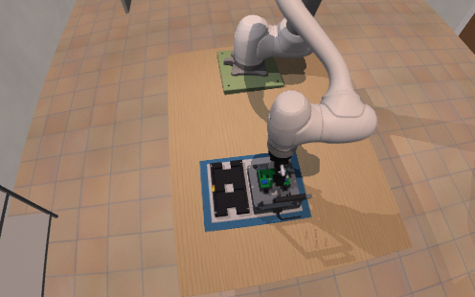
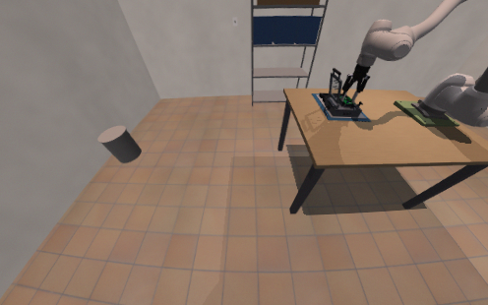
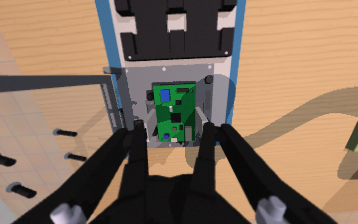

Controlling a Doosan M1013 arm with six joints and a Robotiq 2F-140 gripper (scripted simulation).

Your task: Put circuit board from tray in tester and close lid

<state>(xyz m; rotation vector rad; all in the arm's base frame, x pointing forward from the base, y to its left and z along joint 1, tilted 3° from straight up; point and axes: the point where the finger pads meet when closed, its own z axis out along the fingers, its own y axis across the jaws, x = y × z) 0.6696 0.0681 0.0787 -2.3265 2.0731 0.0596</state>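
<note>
The green circuit board is 2 cm below my hand. Round my hand: tester lid: 12 cm ahead, 8 cm above, 1 cm to the left; then pin plate: 4 cm below, 1 cm to the left, 1 cm ahead.
</note>
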